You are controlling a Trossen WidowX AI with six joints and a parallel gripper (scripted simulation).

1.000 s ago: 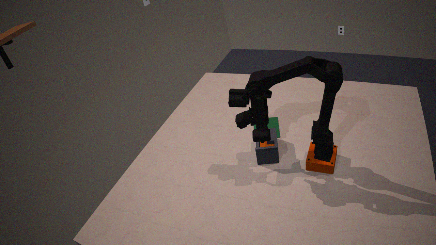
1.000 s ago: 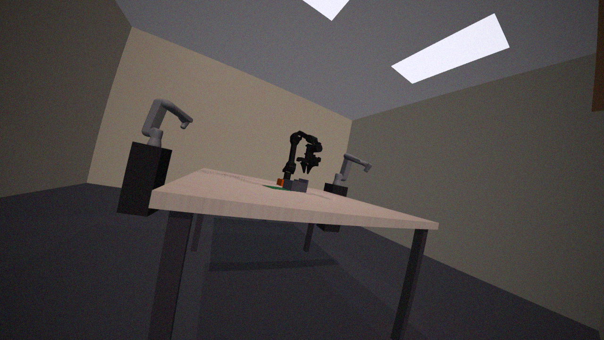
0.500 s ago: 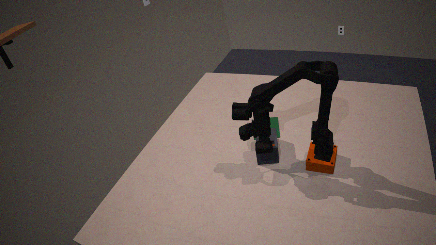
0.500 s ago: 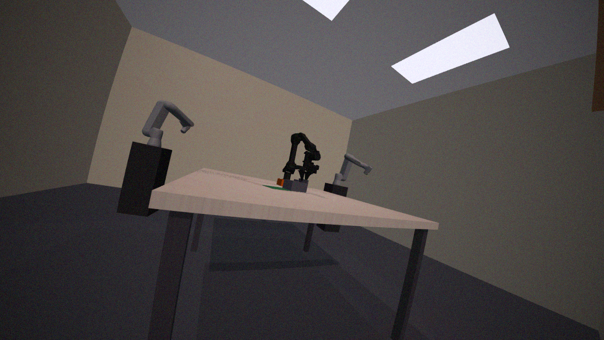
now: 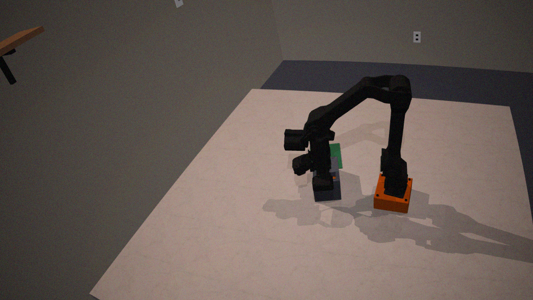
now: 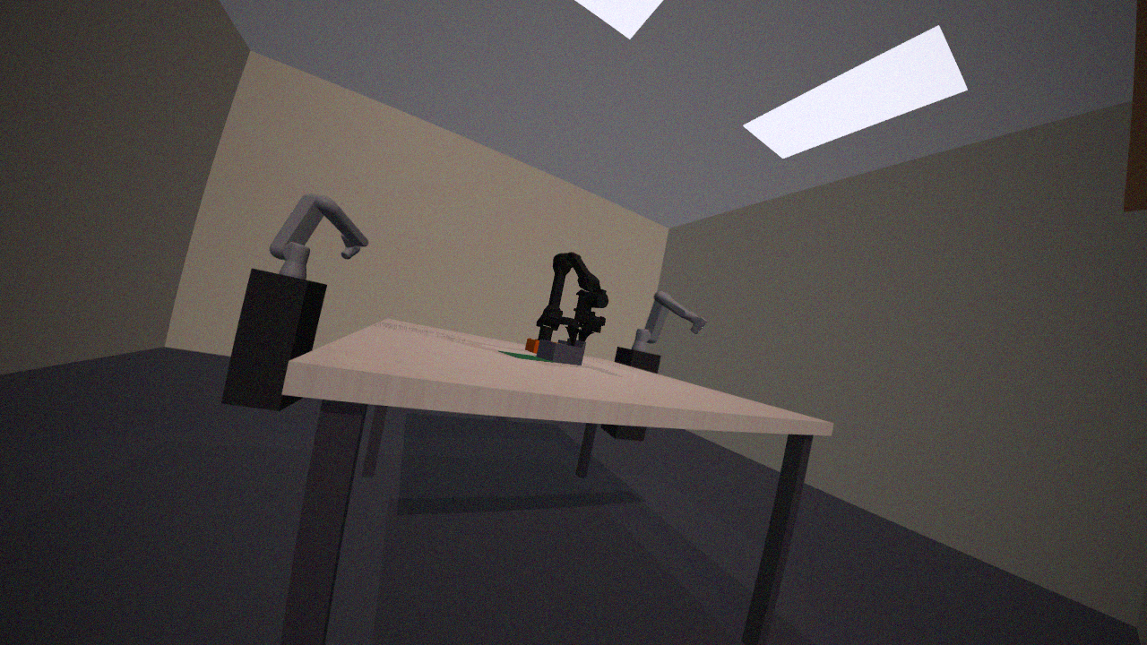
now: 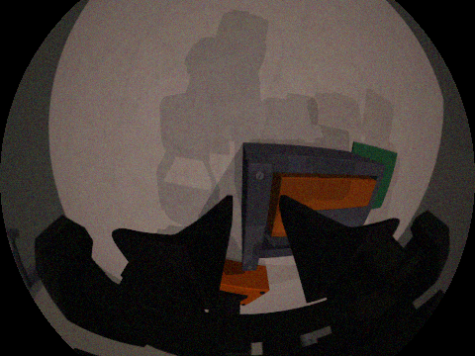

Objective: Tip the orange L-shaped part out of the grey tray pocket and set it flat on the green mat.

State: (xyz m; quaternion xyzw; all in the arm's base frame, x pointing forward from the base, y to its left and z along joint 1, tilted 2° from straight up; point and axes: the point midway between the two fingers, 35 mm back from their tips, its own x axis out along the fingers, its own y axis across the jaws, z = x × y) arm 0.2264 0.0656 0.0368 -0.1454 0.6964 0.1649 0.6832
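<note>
The orange L-shaped part lies 10 mm ahead of my gripper tip, 60 mm to the right of it and 10 mm below it. The rest, counted from my gripper tip: green mat: 90 mm ahead, 200 mm to the right, 80 mm below.
</note>
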